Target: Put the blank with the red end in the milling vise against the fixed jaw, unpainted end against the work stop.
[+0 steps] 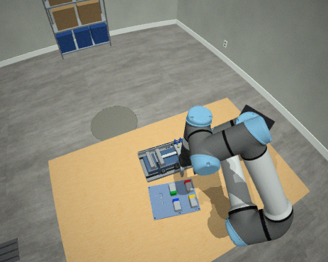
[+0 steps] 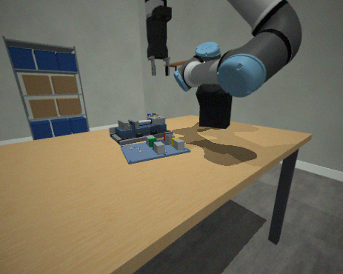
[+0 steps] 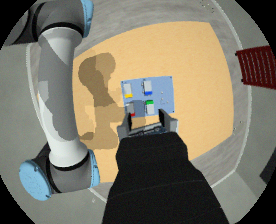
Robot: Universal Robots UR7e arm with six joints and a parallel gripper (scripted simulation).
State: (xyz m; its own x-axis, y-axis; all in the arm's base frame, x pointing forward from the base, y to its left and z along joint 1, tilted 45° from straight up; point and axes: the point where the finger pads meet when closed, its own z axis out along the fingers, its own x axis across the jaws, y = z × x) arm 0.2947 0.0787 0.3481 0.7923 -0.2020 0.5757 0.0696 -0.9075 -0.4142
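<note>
Now: hand 50 mm past the red-ended blank, 50 mm to the left of it and 290 mm above it. Round my hand: green-ended blank 40 mm ahead, 40 mm to the right, 290 mm below; yellow-ended blank 60 mm behind, 40 mm to the left, 290 mm below; blue-ended blank 30 mm ahead, 50 mm to the left, 290 mm below.
</note>
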